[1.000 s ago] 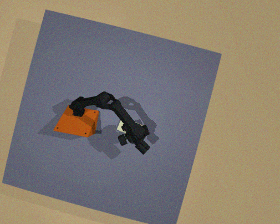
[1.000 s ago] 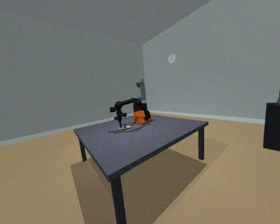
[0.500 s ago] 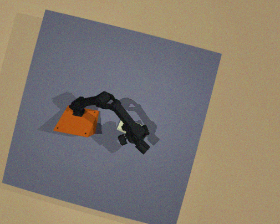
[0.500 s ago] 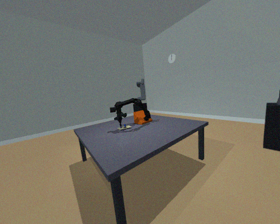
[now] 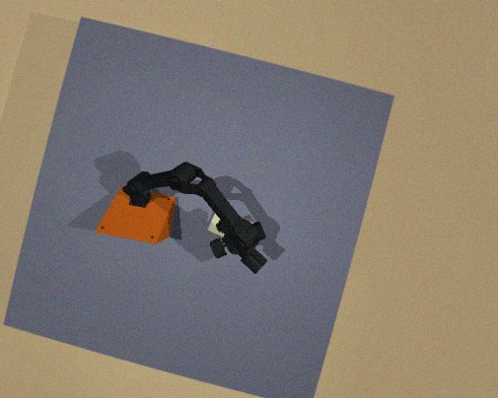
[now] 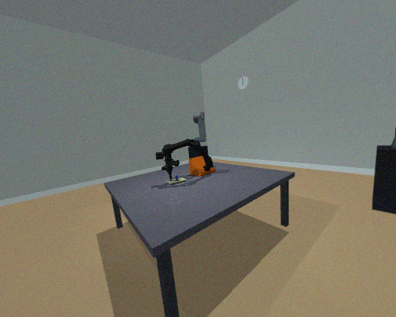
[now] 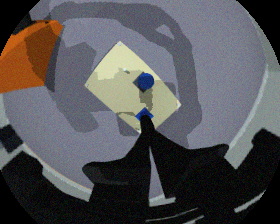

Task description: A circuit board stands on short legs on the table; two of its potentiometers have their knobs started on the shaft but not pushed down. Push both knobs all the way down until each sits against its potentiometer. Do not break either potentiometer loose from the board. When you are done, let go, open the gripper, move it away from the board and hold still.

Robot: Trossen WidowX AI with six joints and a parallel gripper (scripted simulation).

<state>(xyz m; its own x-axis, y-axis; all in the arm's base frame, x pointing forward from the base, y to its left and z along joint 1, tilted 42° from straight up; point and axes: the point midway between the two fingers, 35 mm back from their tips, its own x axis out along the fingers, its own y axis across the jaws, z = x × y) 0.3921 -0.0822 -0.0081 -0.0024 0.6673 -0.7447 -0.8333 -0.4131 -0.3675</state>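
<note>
The black knob lies 1 cm below my gripper tip. From my gripper tip the other things lie so: blue knob 5 cm to the left, 3 cm behind, 2 cm below.
</note>
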